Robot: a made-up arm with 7 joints. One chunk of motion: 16 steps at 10 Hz.
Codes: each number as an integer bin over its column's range. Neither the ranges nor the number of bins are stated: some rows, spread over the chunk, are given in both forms.
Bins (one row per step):
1: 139 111 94 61 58 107 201
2: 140 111 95 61 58 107 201
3: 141 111 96 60 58 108 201
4: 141 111 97 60 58 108 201
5: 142 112 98 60 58 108 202
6: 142 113 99 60 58 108 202
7: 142 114 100 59 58 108 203
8: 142 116 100 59 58 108 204
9: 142 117 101 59 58 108 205
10: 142 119 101 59 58 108 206
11: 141 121 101 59 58 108 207
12: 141 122 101 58 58 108 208
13: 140 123 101 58 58 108 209
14: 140 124 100 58 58 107 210
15: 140 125 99 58 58 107 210
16: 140 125 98 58 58 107 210
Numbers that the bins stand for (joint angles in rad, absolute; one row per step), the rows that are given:
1: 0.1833 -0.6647 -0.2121 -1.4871 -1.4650 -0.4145 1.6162
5: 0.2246 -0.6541 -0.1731 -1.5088 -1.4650 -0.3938 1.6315
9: 0.2246 -0.6012 -0.1438 -1.5305 -1.4650 -0.3938 1.6773
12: 0.2108 -0.5482 -0.1438 -1.5522 -1.4650 -0.3938 1.7230
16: 0.1971 -0.5165 -0.1731 -1.5522 -1.4650 -0.4145 1.7535
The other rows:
2: 0.1971 -0.6647 -0.2024 -1.4871 -1.4650 -0.4145 1.6162
3: 0.2108 -0.6647 -0.1926 -1.5088 -1.4650 -0.3938 1.6162
4: 0.2108 -0.6647 -0.1828 -1.5088 -1.4650 -0.3938 1.6162
6: 0.2246 -0.6435 -0.1633 -1.5088 -1.4650 -0.3938 1.6315
7: 0.2246 -0.6329 -0.1535 -1.5305 -1.4650 -0.3938 1.6467
8: 0.2246 -0.6118 -0.1535 -1.5305 -1.4650 -0.3938 1.6620
10: 0.2246 -0.5800 -0.1438 -1.5305 -1.4650 -0.3938 1.6925
11: 0.2108 -0.5588 -0.1438 -1.5305 -1.4650 -0.3938 1.7078
13: 0.1971 -0.5376 -0.1438 -1.5522 -1.4650 -0.3938 1.7383
14: 0.1971 -0.5271 -0.1535 -1.5522 -1.4650 -0.4145 1.7535
15: 0.1971 -0.5165 -0.1633 -1.5522 -1.4650 -0.4145 1.7535

